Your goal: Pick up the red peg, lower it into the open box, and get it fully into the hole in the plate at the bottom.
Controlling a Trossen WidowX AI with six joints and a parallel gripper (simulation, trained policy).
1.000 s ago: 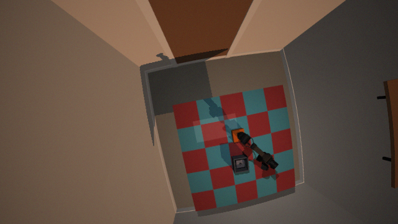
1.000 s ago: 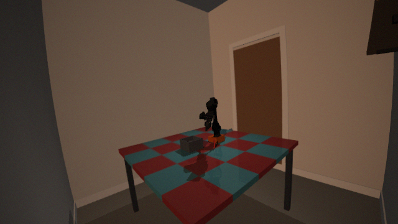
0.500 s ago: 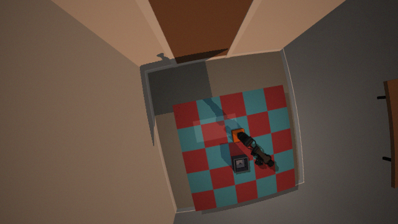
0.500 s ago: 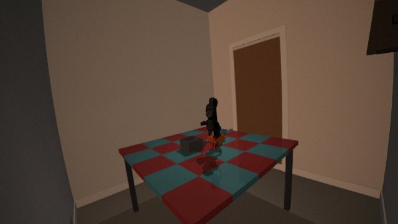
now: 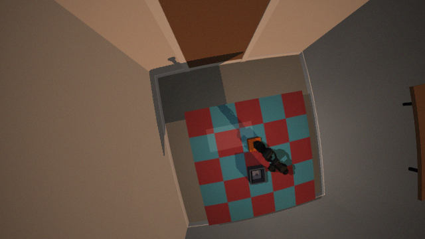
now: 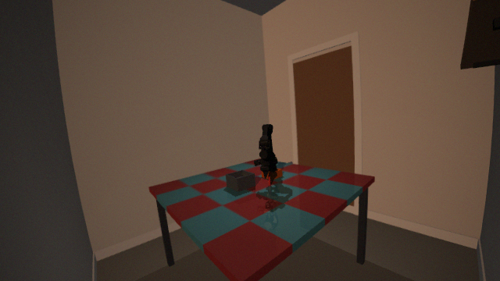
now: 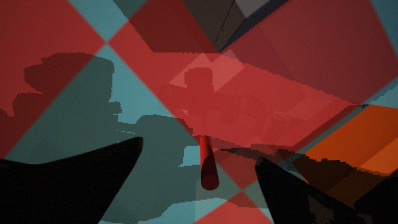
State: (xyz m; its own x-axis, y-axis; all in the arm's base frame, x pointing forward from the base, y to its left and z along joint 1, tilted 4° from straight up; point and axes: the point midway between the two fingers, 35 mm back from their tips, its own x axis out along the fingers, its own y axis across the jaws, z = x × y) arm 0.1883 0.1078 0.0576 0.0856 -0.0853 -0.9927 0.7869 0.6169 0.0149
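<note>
Now: the red peg 4 cm below my gripper tip, 2 cm behind it and 1 cm to the left of it. From my gripper tip the other things lie so: dark grey box: 16 cm to the right, 12 cm ahead, 5 cm below.
</note>
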